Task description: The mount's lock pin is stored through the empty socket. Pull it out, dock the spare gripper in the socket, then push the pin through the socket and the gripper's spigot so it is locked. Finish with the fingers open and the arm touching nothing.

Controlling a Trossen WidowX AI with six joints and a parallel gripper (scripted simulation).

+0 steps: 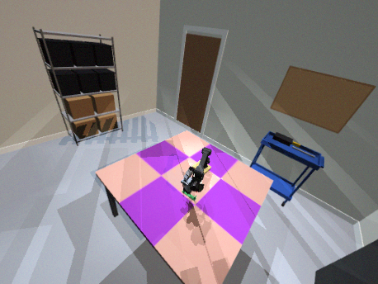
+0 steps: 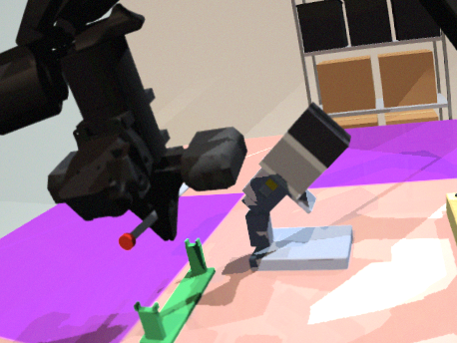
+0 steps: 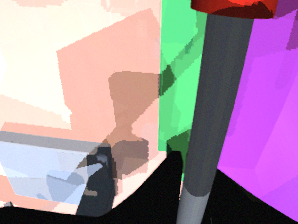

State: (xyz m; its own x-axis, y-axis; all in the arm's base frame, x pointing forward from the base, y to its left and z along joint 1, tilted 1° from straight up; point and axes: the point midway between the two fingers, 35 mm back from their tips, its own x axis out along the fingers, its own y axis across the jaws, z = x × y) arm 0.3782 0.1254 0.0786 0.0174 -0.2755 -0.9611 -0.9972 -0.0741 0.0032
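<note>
Now: gripper tip 50 mm above the green cradle and 10 mm to the right of it. Round my gripper tip: spare gripper (110 mm to the right, 110 mm behind, 40 mm above); mount (100 mm to the right, 80 mm behind, 20 mm below).
</note>
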